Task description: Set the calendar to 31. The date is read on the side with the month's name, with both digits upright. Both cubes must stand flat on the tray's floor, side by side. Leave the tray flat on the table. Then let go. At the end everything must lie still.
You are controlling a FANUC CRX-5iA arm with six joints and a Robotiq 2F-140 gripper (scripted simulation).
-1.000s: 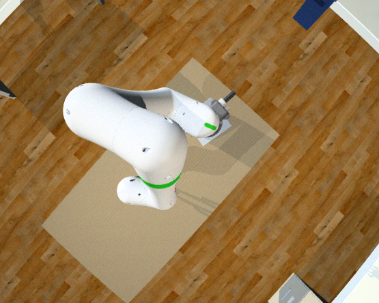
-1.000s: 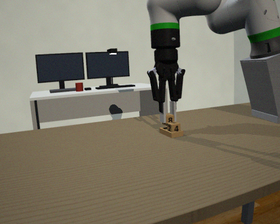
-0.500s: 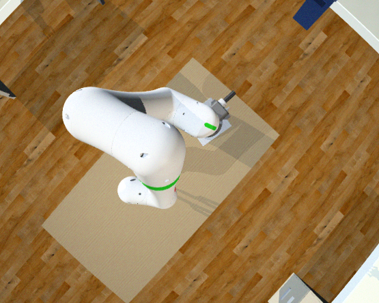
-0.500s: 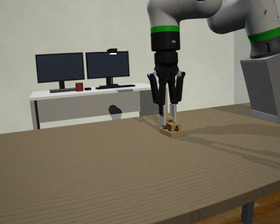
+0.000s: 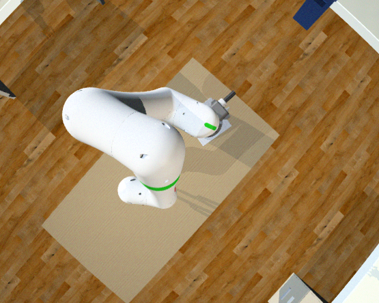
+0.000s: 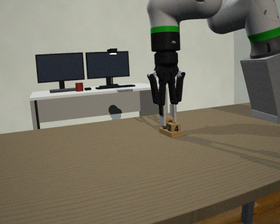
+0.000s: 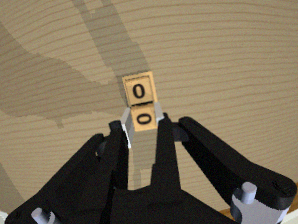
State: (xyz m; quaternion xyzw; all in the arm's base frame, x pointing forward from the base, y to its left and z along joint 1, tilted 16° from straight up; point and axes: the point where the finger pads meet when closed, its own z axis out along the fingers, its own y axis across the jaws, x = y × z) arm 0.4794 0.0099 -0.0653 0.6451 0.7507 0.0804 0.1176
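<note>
My hand is 3 cm above the wooden number cube. From my hand the other things lie so: small wooden tray 2 cm to the left, 5 cm below.
</note>
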